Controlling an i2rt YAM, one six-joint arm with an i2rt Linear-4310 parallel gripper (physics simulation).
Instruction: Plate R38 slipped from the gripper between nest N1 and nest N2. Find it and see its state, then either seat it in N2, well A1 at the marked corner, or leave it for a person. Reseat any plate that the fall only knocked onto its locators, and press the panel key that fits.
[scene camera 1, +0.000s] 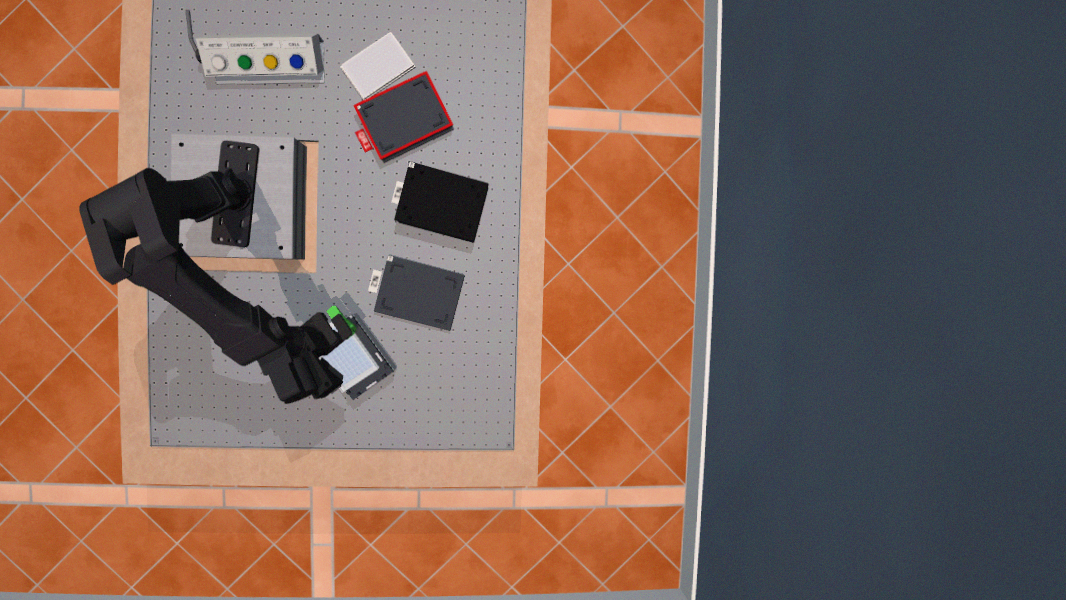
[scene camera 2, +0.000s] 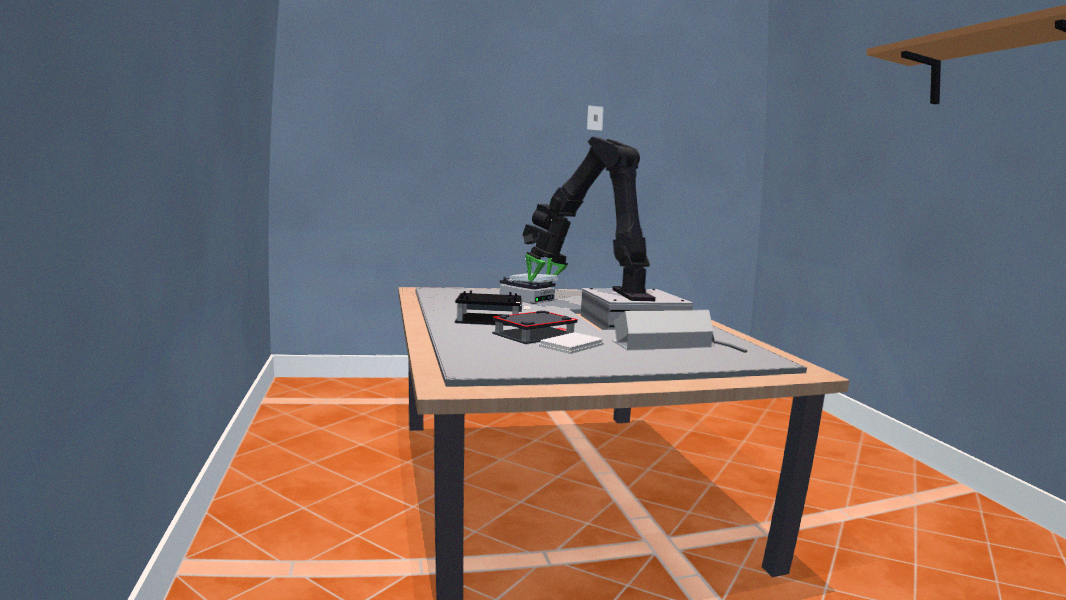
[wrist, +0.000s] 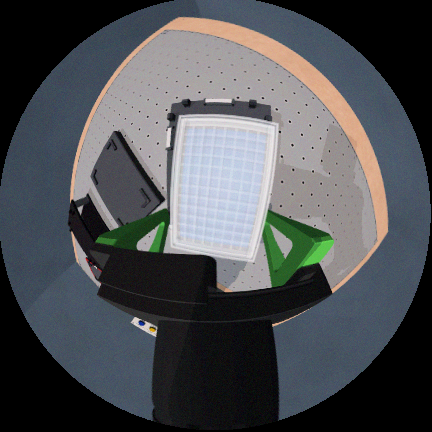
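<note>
My gripper is open. Its green fingers stand on either side of the near end of a white well plate, apart from its long sides. This plate lies on a dark nest at the front left and looks a little askew on it. A second white plate lies flat on the table beside a red-rimmed nest. An empty dark grey nest and a black-topped nest stand between them.
The key panel with white, green, yellow and blue keys stands at the back left. The arm's grey base block stands at the left. The table's wooden rim runs around the perforated top.
</note>
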